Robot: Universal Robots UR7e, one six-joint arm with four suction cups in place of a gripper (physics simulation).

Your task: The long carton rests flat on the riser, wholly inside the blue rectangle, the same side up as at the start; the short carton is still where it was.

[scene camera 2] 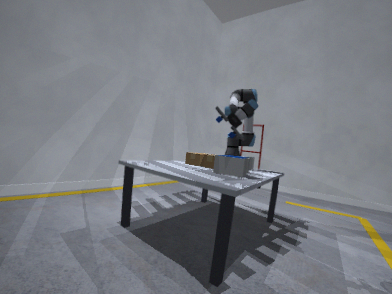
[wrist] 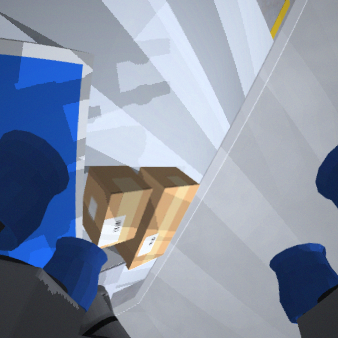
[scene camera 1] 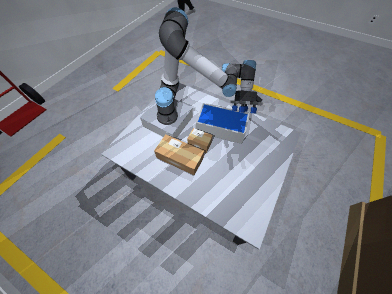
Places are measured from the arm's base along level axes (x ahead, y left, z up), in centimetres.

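Pixels of known places: hand, tool point: (scene camera 2: 223, 128) (wrist: 188, 224) (scene camera 1: 243, 111); arm's base, link origin: (scene camera 1: 167, 116).
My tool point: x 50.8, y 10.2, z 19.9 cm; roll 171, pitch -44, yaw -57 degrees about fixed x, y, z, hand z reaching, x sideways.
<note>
For each thing: its top centre in the pictures, then the offset to it from my tool point. Level surfaces: height alone.
- long carton, top centre: (wrist: 163, 228) (scene camera 1: 179, 150) (scene camera 2: 202, 153) dz -20.5, dx -29.2, dy -32.0 cm
- short carton, top centre: (wrist: 124, 219) (scene camera 1: 200, 136) (scene camera 2: 213, 155) dz -20.5, dx -21.5, dy -15.8 cm
- white riser, top centre: (wrist: 4, 206) (scene camera 1: 223, 117) (scene camera 2: 234, 156) dz -18.8, dx -13.0, dy +5.8 cm
- blue rectangle, top centre: (wrist: 4, 206) (scene camera 1: 223, 117) dz -18.8, dx -13.0, dy +5.8 cm
- table, surface height: dz -30.8 cm
The long carton (scene camera 1: 179, 155) (scene camera 2: 193, 158) (wrist: 167, 212) lies flat on the table, beside the riser's near-left side in scene camera 1. The short carton (scene camera 1: 200, 138) (wrist: 125, 207) stands between it and the riser, with its label up. The white riser (scene camera 1: 220, 131) (scene camera 2: 232, 167) (wrist: 86, 85) bears the blue rectangle (scene camera 1: 222, 119) (wrist: 45, 112) on top, with no carton on it. My gripper (scene camera 1: 244, 108) (scene camera 2: 225, 127) is open, with bare suction cups. It hangs tilted above the riser's right end in scene camera 1, away from both cartons. Part of the riser is hidden by cups in the wrist view.
The arm's grey base block (scene camera 1: 150, 123) stands on the table (scene camera 1: 235, 205) (scene camera 2: 165, 172), left of the riser in scene camera 1. A red hand truck (scene camera 1: 22, 118) stands on the floor. A large brown box (scene camera 1: 377, 245) stands at lower right. A person's legs (scene camera 1: 185, 5) show at the top.
</note>
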